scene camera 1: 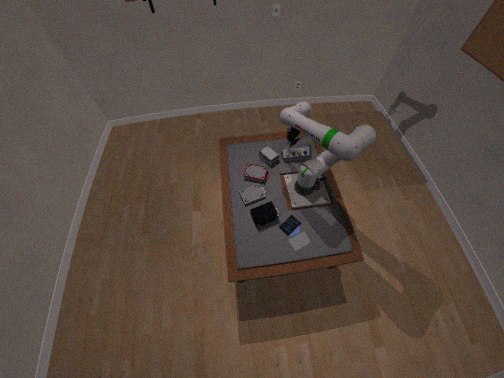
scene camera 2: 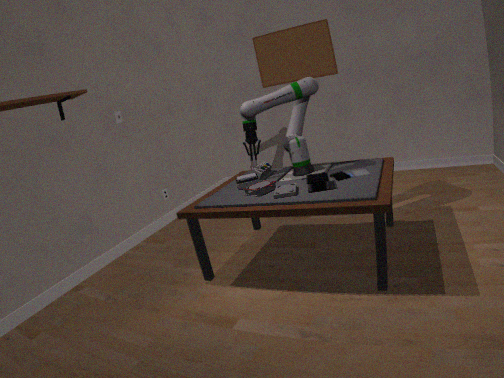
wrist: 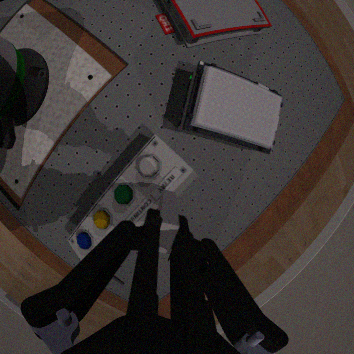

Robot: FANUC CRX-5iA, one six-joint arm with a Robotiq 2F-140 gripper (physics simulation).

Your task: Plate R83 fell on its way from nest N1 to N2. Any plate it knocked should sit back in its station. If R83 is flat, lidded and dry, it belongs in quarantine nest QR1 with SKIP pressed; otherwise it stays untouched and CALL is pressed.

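Frame: origin at the arm's base, x left, y back, z up, level; centimetres.
Seen in the pictures: gripper, fingertip midpoint: (scene camera 1: pixel 288 148) (scene camera 2: pixel 254 165) (wrist: pixel 165 202); arm's base at its link origin: (scene camera 1: pixel 303 187) (scene camera 2: pixel 303 172) (wrist: pixel 16 86).
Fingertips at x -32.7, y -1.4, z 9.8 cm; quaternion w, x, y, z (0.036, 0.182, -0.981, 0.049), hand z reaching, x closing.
Pixels of each thing's top centre, then the offset from my fingertips to it. "spot": a spot on its surface instead.
- button box at its top centre: (wrist: pixel 123 223) (scene camera 2: pixel 260 164) (scene camera 1: pixel 296 149) dx +2.3, dy +5.9, dz -1.4 cm
- white button at its top centre: (wrist: pixel 148 167) dx +3.6, dy -1.8, dz -2.3 cm
- green button at its top centre: (wrist: pixel 122 196) dx +4.2, dy +3.2, dz -2.3 cm
- yellow button at its top centre: (wrist: pixel 100 222) dx +4.8, dy +8.1, dz -2.3 cm
- blue button at its top centre: (wrist: pixel 82 244) dx +5.4, dy +13.1, dz -2.3 cm
- Nest QR1 at its top centre: (scene camera 2: pixel 259 184) (scene camera 1: pixel 255 171) dx +11.1, dy -30.7, dz -5.2 cm
- white-topped unit at its top centre: (wrist: pixel 243 107) (scene camera 2: pixel 246 176) (scene camera 1: pixel 269 152) dx -1.7, dy -15.7, dz -2.9 cm
- grey nest at its top centre: (scene camera 2: pixel 284 187) (scene camera 1: pixel 251 192) dx +28.0, dy -38.4, dz -7.0 cm
- black unit at its top centre: (scene camera 2: pixel 317 176) (scene camera 1: pixel 264 212) dx +46.6, dy -34.7, dz -3.6 cm
- dark flat item at its top centre: (scene camera 2: pixel 339 174) (scene camera 1: pixel 290 224) dx +58.2, dy -19.7, dz -8.4 cm
- blue piece at a spot on its surface: (scene camera 1: pixel 295 232) spot: dx +64.3, dy -17.9, dz -9.6 cm
- pale square at a spot on its surface: (scene camera 1: pixel 300 241) spot: dx +71.3, dy -17.2, dz -9.0 cm
My gripper (scene camera 1: pixel 292 143) (scene camera 2: pixel 254 164) (wrist: pixel 165 202) is shut and empty, pointing down near the button box (scene camera 1: pixel 296 154) (scene camera 2: pixel 263 168) (wrist: pixel 165 159). In the wrist view its tips overlap the label side; their height is unclear. The white button (wrist: pixel 148 166), green button (wrist: pixel 123 194), yellow button (wrist: pixel 101 219) and blue button (wrist: pixel 84 240) form a row. Nest QR1 (scene camera 1: pixel 256 172) (scene camera 2: pixel 260 187) (wrist: pixel 230 31) has a red outline and bare top. A white-topped unit (scene camera 1: pixel 269 155) (scene camera 2: pixel 246 177) (wrist: pixel 237 107) stands beside the box. Which item is R83 cannot be read.
A grey nest (scene camera 1: pixel 252 194) (scene camera 2: pixel 286 190) stands beyond QR1, then a black unit (scene camera 1: pixel 264 215) (scene camera 2: pixel 317 182). A dark flat item (scene camera 1: pixel 290 225) (scene camera 2: pixel 341 176) lies by a blue piece (scene camera 1: pixel 295 232) and a pale square (scene camera 1: pixel 300 241). The robot's base plate (scene camera 1: pixel 305 200) (wrist: pixel 65 95) is near the box.
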